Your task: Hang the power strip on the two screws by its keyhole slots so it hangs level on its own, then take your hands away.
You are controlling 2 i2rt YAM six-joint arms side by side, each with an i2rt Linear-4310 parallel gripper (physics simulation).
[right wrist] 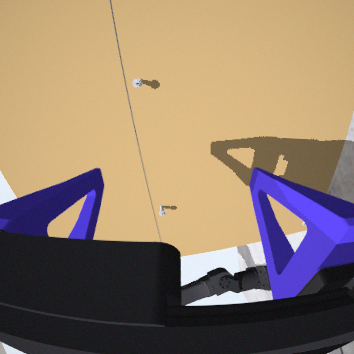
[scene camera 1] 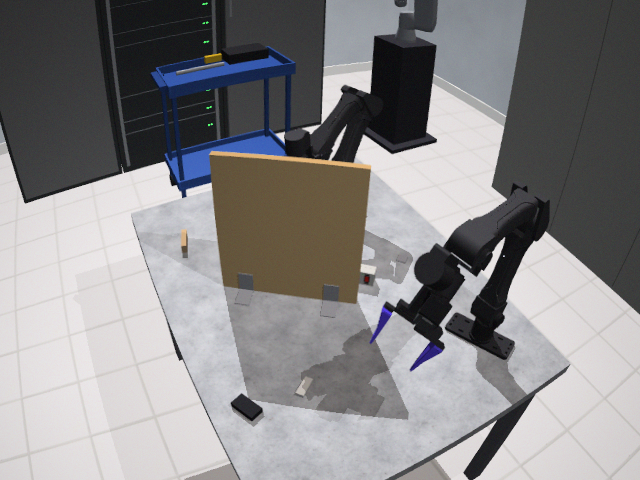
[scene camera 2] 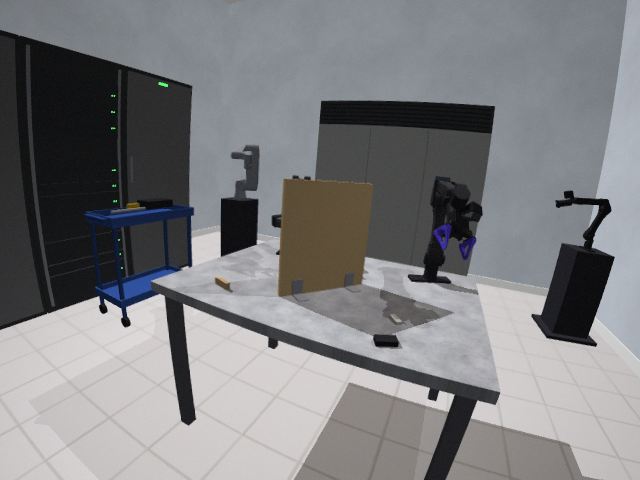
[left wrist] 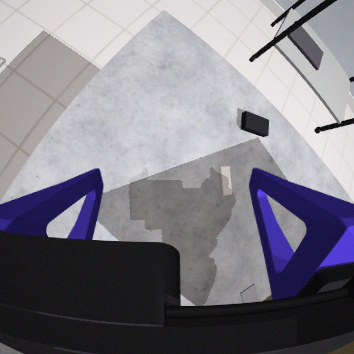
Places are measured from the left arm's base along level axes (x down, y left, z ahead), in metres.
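Where they show: left gripper, fingertip midpoint: (scene camera 1: 390,357) (scene camera 2: 455,254) (left wrist: 175,176); right gripper, fingertip midpoint: (right wrist: 176,175); left arm's base, origin of the base link: (right wrist: 258,276) (scene camera 1: 480,337) (scene camera 2: 429,279).
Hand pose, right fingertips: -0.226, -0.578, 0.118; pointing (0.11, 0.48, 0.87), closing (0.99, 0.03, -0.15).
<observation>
Each offset is from my right fingertips to the top centre of the thing, as dx, dy, dz.
The white end of the power strip @[+0.180, +0.094, -0.061] (scene camera 1: 367,276), with a red switch, shows past the lower edge of the upright wooden board @[-0.194, +0.069, +0.067] (scene camera 1: 289,222) (scene camera 2: 325,232) (right wrist: 225,60); the board hides the rest. Two screws @[-0.023, -0.002, +0.090] (right wrist: 137,83) @[-0.023, +0.125, +0.018] (right wrist: 162,210) stick out of the board's face beside a thin grey line, with no strip on them. My left gripper (scene camera 1: 390,356) (scene camera 2: 455,253) (left wrist: 175,176) is open and empty, above the table to the side of the board. My right gripper (right wrist: 176,175) is open and empty, facing the screws; the board hides it in both scene views.
Metal brackets (scene camera 1: 245,281) (scene camera 1: 330,292) hold the board's foot. A black block @[+0.210, +0.243, +0.426] (scene camera 1: 247,407) (scene camera 2: 385,340) (left wrist: 255,124), a pale piece @[+0.215, +0.304, +0.292] (scene camera 1: 303,386) (scene camera 2: 395,318) (left wrist: 226,180) and a small wooden block @[+0.198, -0.317, +0.118] (scene camera 1: 184,241) (scene camera 2: 222,282) lie behind the board. A blue cart (scene camera 1: 232,80) (scene camera 2: 149,215) stands beyond the table.
</observation>
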